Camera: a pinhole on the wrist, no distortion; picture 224 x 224 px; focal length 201.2 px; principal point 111.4 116.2 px. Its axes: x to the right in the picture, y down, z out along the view. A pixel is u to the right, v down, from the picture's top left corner.
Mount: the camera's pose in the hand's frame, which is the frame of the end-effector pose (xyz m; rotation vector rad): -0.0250 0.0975 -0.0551 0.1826 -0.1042 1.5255
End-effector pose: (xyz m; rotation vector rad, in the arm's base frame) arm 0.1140 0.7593 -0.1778 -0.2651 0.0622 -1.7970
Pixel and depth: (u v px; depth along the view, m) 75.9 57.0 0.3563
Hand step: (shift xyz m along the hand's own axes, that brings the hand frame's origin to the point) 0.0933 -0.0333 0.2777
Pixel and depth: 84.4 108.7 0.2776
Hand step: -0.0035 0.0096 0.2102
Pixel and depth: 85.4 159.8 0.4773
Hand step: -0.1089 -0.0470 0.4079
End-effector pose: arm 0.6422 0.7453 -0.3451 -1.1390 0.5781 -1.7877
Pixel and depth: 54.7 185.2 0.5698
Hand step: -0.2008 -0.1579 0.4857
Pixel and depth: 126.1 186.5 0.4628
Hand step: -0.1635 0.0515 0.4141
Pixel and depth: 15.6 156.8 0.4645
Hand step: -0.1069 -0.2017 0.3659
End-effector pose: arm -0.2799 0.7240 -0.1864 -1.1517 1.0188 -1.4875
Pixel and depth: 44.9 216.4 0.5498
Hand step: -0.2809 -0.1722 0.4665
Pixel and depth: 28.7 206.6 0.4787
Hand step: -0.2263 -0.1760 0.3908
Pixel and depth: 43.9 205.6 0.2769
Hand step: -0.1391 -0.0402 0.2065
